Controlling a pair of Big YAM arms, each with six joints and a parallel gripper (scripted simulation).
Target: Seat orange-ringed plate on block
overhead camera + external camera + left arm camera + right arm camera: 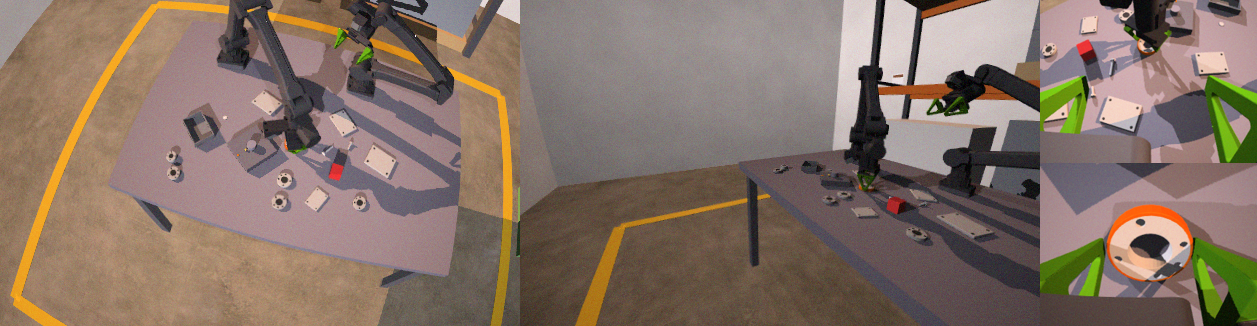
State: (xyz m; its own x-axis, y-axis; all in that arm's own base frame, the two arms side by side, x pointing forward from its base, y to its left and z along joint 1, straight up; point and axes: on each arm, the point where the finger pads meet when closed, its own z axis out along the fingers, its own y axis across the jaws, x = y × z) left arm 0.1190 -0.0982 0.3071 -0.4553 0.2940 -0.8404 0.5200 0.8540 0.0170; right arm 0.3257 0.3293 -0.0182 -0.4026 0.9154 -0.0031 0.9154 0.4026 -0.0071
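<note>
My right hand is 15 cm to the left of the dark grey block, 7 cm short of it and 1 cm below it. Round my right hand: red cube 17 cm to the left, 8 cm ahead, 1 cm above; bolt 12 cm to the left, 1 cm below; nut 27 cm to the right, 5 cm behind, 1 cm below.
</note>
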